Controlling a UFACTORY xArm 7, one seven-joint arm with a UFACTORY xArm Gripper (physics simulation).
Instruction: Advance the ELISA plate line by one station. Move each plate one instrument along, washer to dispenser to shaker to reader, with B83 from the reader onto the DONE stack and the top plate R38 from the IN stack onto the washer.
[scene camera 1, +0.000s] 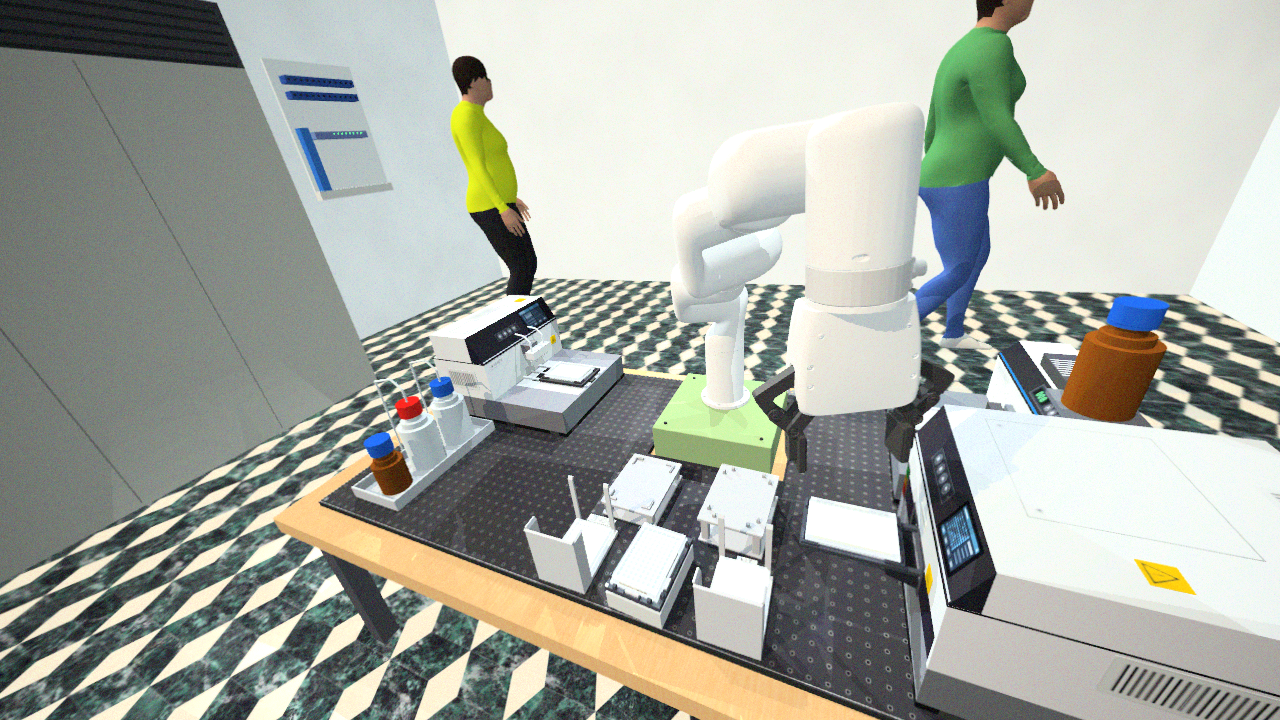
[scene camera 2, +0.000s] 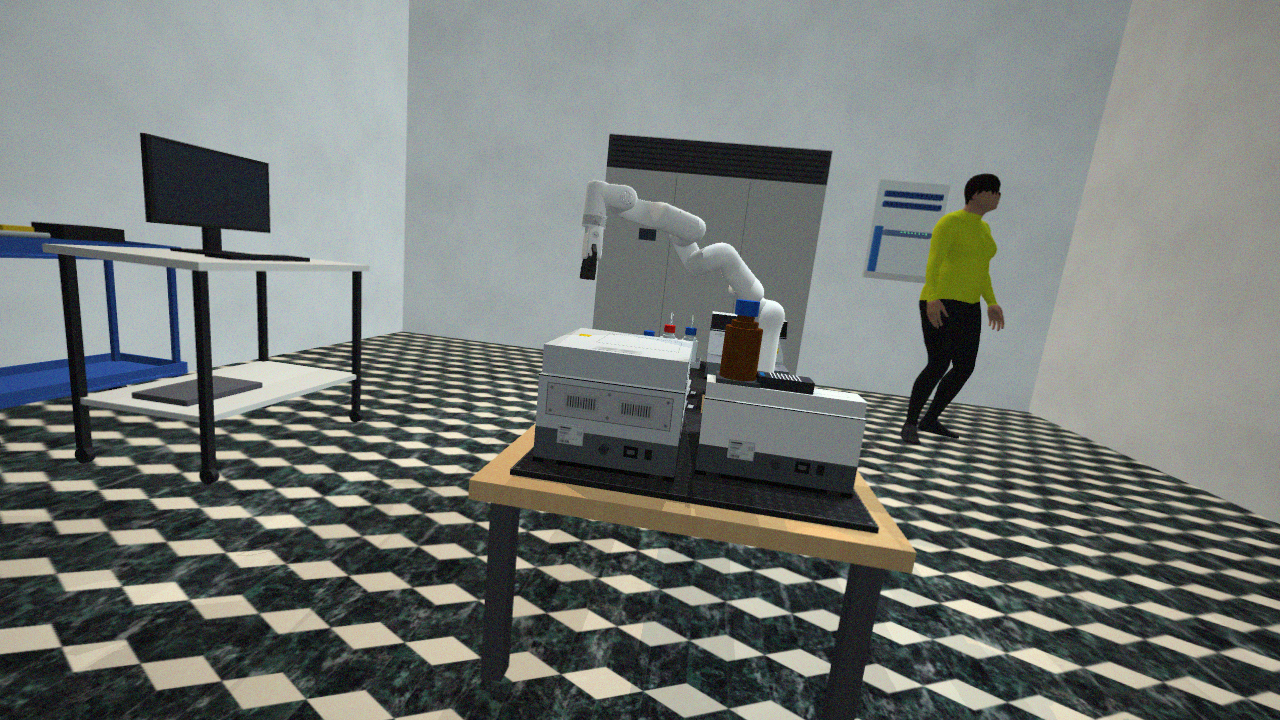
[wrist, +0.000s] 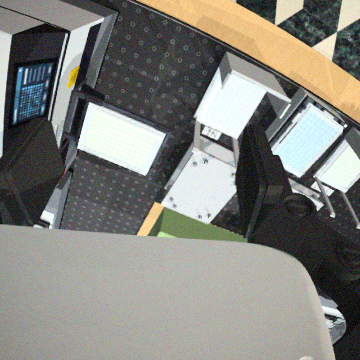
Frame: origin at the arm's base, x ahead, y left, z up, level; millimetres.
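Seen in the pictures: gripper, fingertip midpoint: (scene camera 1: 846, 459) (scene camera 2: 586, 279) (wrist: 145, 146); arm's base, origin of the base link: (scene camera 1: 725, 396).
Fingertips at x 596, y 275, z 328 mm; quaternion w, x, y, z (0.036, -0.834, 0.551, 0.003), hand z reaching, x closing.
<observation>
Pixels of each thing's top centre, then the offset from my fingertips to it. "pt": a spot on its surface instead.
- stack holder, middle of its top: (wrist: 237, 125) (scene camera 1: 737, 553) dy -124, dx -82, dz -275 mm
- front edge with a white plate, surface spot: (wrist: 231, 104) pt dy -125, dx -88, dz -369 mm
- pale plate, middle of its top: (scene camera 1: 578, 547) (wrist: 350, 165) dy -427, dx -83, dz -381 mm
- more plate, middle of its top: (scene camera 1: 569, 369) dy -751, dx -580, dz -296 mm
- large instrument, middle of its top: (scene camera 1: 1140, 497) (scene camera 2: 627, 342) dy +314, dx -196, dz -133 mm
- brown bottle, surface spot: (scene camera 1: 1114, 371) pt dy +361, dx -436, dz -88 mm
My gripper (scene camera 1: 848, 452) (scene camera 2: 588, 268) (wrist: 145, 146) is open and empty, high above the bench near the large instrument's extended carrier. A white plate (scene camera 1: 852, 528) (wrist: 123, 139) lies on that carrier. The IN stack holder (scene camera 1: 733, 613) (wrist: 255, 75) stands at the front edge with a white plate (wrist: 231, 104) in it. Left of it in scene camera 1, a low instrument bears a plate (scene camera 1: 650, 564) (wrist: 310, 140), bluish in the wrist view. Beyond it is another holder (scene camera 1: 559, 555) with a pale plate (wrist: 345, 162). One more plate (scene camera 1: 568, 371) lies on the tubed instrument. Plate codes are unreadable.
The large instrument (scene camera 1: 1118, 501) (scene camera 2: 617, 358) stands beside a second one (scene camera 2: 783, 434) with a brown bottle (scene camera 1: 1114, 371) (scene camera 2: 741, 351). Pinned platforms (scene camera 1: 644, 488) (scene camera 1: 741, 497) (wrist: 202, 185) stand before the green base (scene camera 1: 716, 438). A bottle tray (scene camera 1: 447, 461) is at left. Two people stand behind.
</observation>
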